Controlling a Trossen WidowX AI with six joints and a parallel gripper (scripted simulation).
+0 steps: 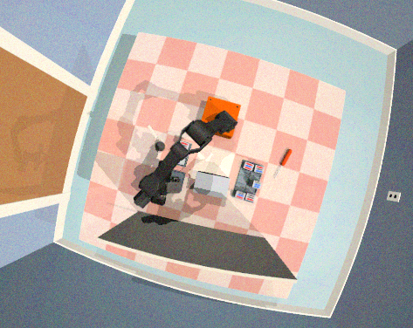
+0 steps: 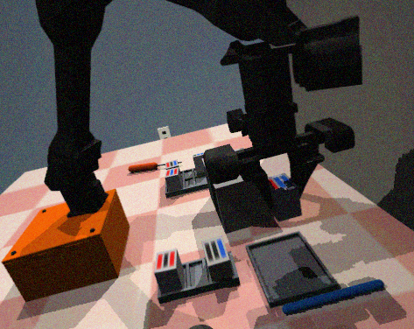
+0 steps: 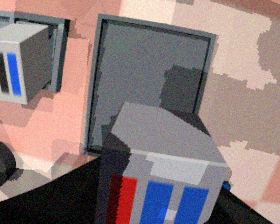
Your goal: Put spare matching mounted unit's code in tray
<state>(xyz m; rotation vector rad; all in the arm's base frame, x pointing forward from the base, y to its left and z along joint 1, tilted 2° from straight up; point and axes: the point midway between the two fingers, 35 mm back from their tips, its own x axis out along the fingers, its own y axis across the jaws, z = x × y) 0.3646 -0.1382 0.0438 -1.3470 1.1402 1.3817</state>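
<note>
The grey tray lies 110 mm below my gripper tip and 10 mm behind it. From my gripper tip the other things lie so: blue pen 110 mm below, 70 mm to the right, 40 mm ahead; then black disc 140 mm behind, 120 mm to the right, 110 mm below; then spare 20 mm above.
</note>
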